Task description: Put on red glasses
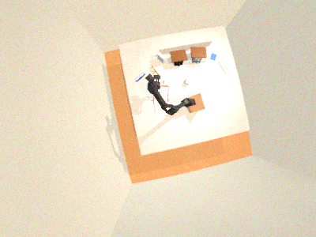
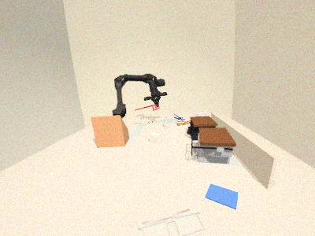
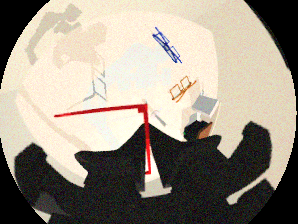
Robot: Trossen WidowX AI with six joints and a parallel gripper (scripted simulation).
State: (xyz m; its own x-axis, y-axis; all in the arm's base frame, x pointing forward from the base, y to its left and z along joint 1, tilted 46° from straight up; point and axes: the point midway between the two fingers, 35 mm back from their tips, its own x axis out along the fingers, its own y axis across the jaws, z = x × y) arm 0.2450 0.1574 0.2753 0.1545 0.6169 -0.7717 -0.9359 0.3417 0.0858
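Now: gripper tip 34 cm to the left of the white block, 13 cm above it and 1 cm past it. Round my gripper tip: blue card (74 cm to the right, 20 cm ahead, 15 cm below); low white wall panel (43 cm to the right, 37 cm ahead, 10 cm below).
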